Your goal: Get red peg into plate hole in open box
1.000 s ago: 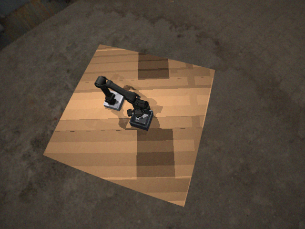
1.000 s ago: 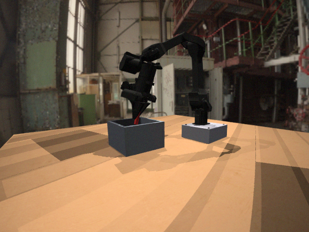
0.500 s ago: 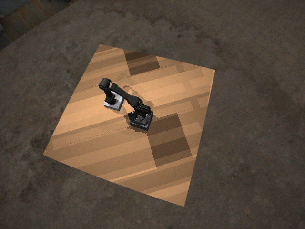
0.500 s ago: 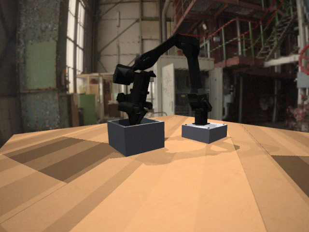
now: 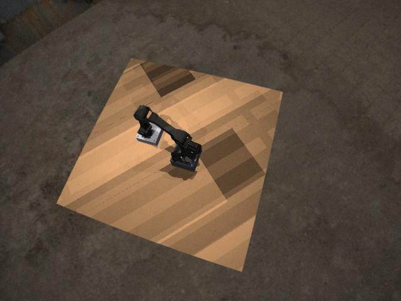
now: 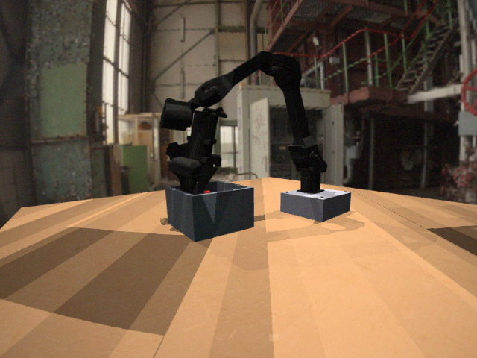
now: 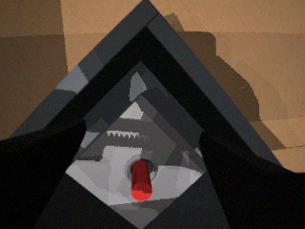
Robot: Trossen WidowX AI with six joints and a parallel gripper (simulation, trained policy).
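My gripper tip is 30 mm to the right of the red peg, 30 mm above it and 20 mm past it. Also, from my gripper tip: grey box (50 mm below, 30 mm to the left, 20 mm behind).
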